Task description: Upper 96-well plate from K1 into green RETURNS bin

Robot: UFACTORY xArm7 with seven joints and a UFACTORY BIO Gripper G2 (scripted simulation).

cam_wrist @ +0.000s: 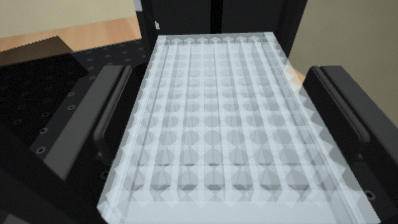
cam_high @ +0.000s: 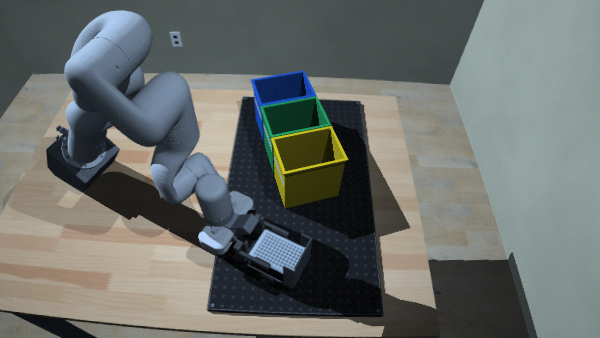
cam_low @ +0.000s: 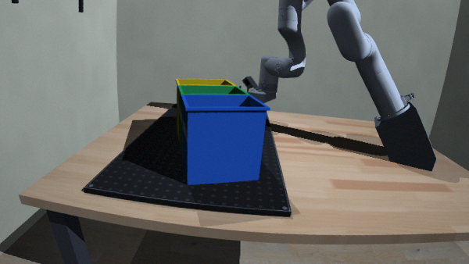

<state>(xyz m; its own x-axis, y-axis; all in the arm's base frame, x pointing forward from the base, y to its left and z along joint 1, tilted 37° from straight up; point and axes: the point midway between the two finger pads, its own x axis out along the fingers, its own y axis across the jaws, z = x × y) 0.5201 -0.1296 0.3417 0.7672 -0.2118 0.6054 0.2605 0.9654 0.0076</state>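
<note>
My hand is 380 mm to the right of the green bin. Round my hand: 96-well plate: 20 mm ahead, 10 mm to the right, 10 mm below; then blue bin: 500 mm to the left, 50 mm behind; then yellow bin: 260 mm to the left, 60 mm ahead.
</note>
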